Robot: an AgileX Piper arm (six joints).
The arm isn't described. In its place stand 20 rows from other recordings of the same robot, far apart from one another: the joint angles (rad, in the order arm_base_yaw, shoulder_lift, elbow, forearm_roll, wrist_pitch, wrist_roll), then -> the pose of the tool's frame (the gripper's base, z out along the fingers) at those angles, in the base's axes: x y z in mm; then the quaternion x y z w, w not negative.
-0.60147, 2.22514, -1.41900, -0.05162, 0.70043, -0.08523 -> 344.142, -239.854, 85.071, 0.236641, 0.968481, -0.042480, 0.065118
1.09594, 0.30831, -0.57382, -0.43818, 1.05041, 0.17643 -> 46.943, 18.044, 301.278, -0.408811, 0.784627, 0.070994, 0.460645
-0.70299, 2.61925, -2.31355, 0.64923, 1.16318, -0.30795 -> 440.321, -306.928, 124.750, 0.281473, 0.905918, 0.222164, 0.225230
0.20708, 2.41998, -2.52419, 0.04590, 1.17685, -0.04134 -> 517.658, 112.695, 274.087, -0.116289, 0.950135, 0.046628, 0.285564
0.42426, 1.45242, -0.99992, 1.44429, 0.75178, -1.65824 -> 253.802, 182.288, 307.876, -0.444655, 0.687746, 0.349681, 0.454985
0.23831, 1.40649, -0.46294, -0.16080, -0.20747, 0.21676 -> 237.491, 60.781, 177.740, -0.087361, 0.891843, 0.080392, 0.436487
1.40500, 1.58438, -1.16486, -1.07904, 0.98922, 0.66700 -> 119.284, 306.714, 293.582, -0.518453, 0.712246, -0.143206, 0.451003
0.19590, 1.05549, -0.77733, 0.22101, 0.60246, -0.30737 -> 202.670, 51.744, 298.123, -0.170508, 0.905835, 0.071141, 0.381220
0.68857, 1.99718, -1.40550, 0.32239, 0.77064, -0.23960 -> 303.968, 276.156, 178.000, -0.349861, 0.916619, 0.156709, 0.113352
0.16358, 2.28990, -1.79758, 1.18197, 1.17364, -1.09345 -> 455.031, 153.809, 188.308, -0.312237, 0.799613, 0.459982, 0.227034
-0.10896, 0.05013, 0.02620, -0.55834, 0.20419, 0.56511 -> 58.242, -16.205, 185.748, 0.082335, 0.757550, -0.070938, 0.643667
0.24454, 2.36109, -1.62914, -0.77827, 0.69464, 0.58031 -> 468.255, 74.697, 85.968, -0.104245, 0.949824, -0.209013, 0.208039
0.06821, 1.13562, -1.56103, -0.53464, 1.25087, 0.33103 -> 187.668, -31.297, 486.763, 0.140776, 0.871184, -0.180368, 0.434382
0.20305, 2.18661, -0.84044, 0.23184, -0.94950, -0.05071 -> 372.969, 59.431, 70.986, 0.007436, 0.809665, 0.008422, 0.586785
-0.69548, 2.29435, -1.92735, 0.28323, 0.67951, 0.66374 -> 406.280, -318.262, 188.644, 0.654014, 0.685296, 0.112886, 0.299820
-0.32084, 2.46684, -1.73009, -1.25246, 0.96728, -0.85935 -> 437.401, -220.344, 85.199, 0.546746, -0.689427, 0.384109, 0.279677
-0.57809, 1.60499, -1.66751, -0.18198, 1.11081, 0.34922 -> 280.728, -200.779, 389.786, 0.412277, 0.855932, -0.123318, 0.286707
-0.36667, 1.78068, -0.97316, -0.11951, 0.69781, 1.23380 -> 290.334, -118.967, 152.654, 0.684411, 0.723909, -0.005907, 0.086621
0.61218, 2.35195, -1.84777, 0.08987, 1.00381, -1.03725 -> 387.361, 280.411, 125.197, -0.717148, 0.691757, 0.022911, 0.081526
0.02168, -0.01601, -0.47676, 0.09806, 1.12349, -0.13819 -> -7.786, 7.866, 266.160, -0.072701, 0.866878, 0.020247, 0.492775
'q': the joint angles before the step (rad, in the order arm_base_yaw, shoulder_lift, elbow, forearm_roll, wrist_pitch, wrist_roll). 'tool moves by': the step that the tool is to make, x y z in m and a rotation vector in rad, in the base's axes. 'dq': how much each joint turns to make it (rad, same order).
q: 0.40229 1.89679 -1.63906 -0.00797 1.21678 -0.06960
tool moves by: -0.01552 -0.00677 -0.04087 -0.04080 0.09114 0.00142
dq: -0.00001 -0.00491 0.16731 -0.00201 -0.06256 -0.00039
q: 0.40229 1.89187 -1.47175 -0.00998 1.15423 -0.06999
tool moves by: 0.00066 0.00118 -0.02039 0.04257 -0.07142 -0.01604
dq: -0.00001 -0.00002 0.08844 0.00998 -0.17074 0.01326
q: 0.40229 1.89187 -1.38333 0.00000 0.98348 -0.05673
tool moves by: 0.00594 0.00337 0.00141 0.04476 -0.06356 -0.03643
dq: -0.00001 -0.00001 0.00000 0.01089 -0.07615 0.03225
